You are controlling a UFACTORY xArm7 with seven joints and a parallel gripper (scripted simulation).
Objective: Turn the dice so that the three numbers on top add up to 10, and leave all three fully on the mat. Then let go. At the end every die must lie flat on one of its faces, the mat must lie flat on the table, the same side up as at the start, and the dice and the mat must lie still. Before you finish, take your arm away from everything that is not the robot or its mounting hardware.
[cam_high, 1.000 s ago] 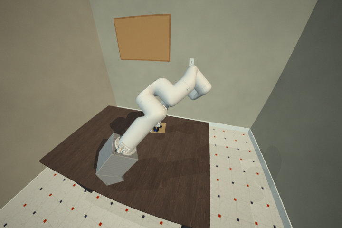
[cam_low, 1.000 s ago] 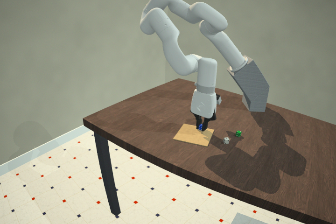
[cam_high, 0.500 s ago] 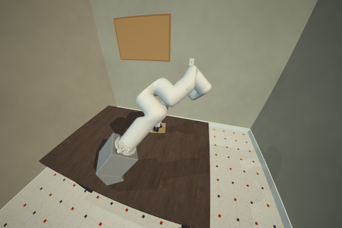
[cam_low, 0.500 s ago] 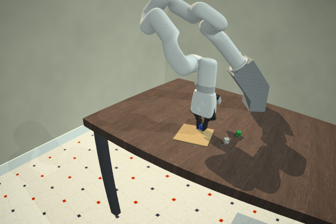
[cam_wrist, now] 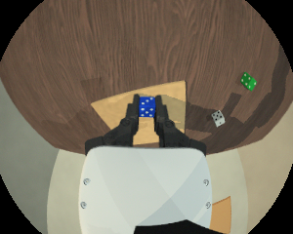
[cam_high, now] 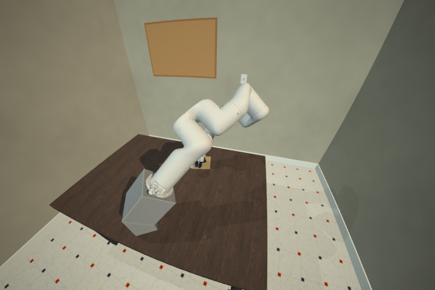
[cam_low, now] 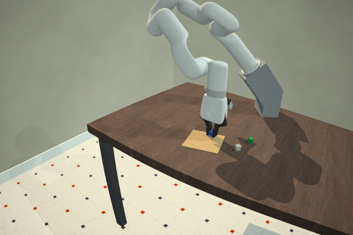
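The blue die lies 1 cm below my hand. Round my hand: green die 17 cm to the left, 2 cm below, 2 cm behind; then tan mat 5 cm ahead, 2 cm below, 1 cm to the right; then white die 12 cm to the left, 6 cm ahead, 2 cm below.
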